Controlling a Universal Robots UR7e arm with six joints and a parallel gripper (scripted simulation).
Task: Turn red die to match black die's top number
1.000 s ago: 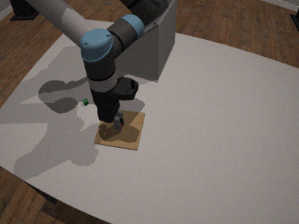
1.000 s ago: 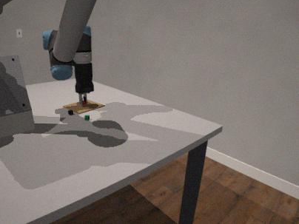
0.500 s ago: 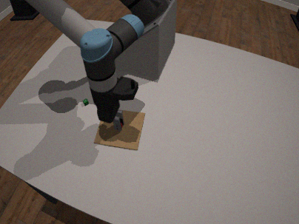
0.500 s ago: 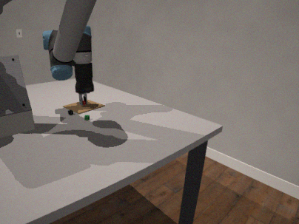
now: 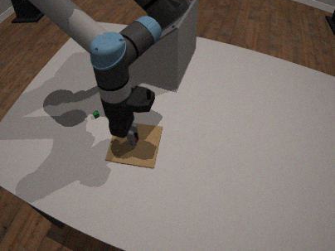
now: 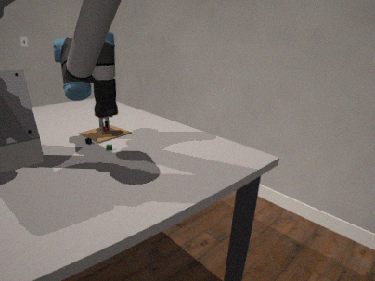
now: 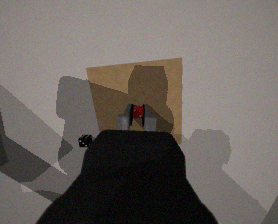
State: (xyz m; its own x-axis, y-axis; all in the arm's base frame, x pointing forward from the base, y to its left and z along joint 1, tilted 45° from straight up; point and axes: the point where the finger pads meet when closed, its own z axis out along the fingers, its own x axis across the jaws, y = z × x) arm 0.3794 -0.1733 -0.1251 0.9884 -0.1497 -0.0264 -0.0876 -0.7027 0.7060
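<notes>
My gripper is now 10 mm above the red die. Round my hand: green die 150 mm to the right, 70 mm behind, 20 mm below; then black die 90 mm behind, 50 mm to the right, 20 mm below; then tan mat 30 mm below.
</notes>
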